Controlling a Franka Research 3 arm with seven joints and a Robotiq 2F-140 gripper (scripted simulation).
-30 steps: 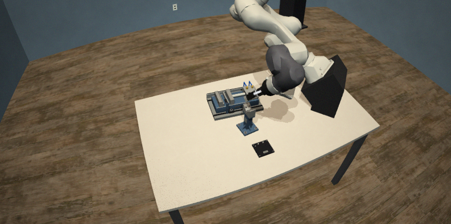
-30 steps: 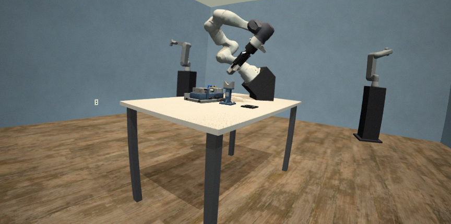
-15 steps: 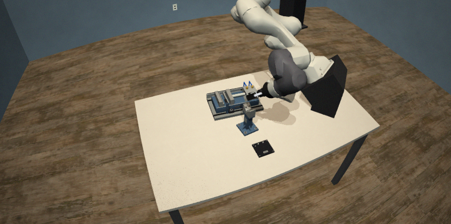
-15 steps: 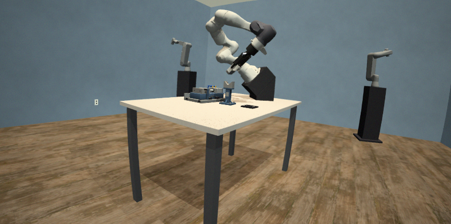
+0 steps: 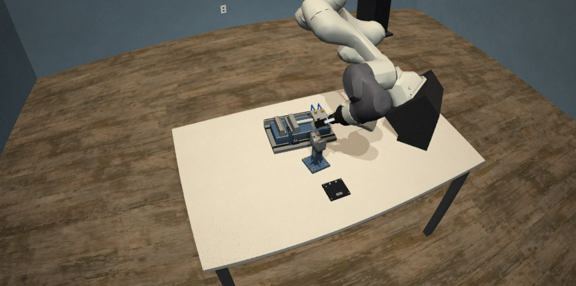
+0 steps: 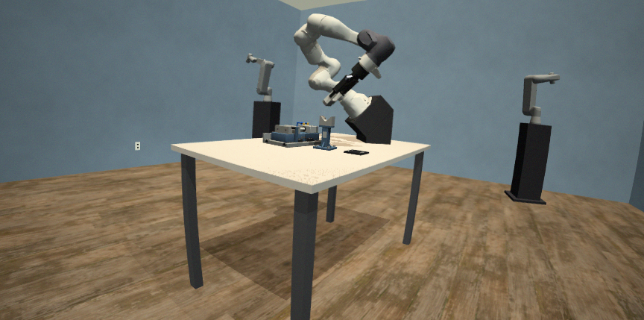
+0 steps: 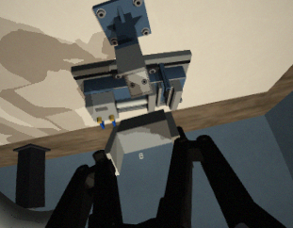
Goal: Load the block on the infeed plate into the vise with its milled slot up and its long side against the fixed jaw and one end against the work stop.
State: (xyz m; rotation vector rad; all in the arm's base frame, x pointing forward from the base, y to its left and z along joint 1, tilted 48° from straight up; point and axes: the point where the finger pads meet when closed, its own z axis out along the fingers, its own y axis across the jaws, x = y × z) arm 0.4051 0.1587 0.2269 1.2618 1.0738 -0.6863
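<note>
The part lies 20 mm to the right of my hand and 10 mm below it. Round my hand: black infeed plate 20 mm ahead, 140 mm to the left, 250 mm below; then vise 50 mm behind, 210 mm to the right, 210 mm below; then air cylinder 140 mm behind, 180 mm to the right, 170 mm below.
</note>
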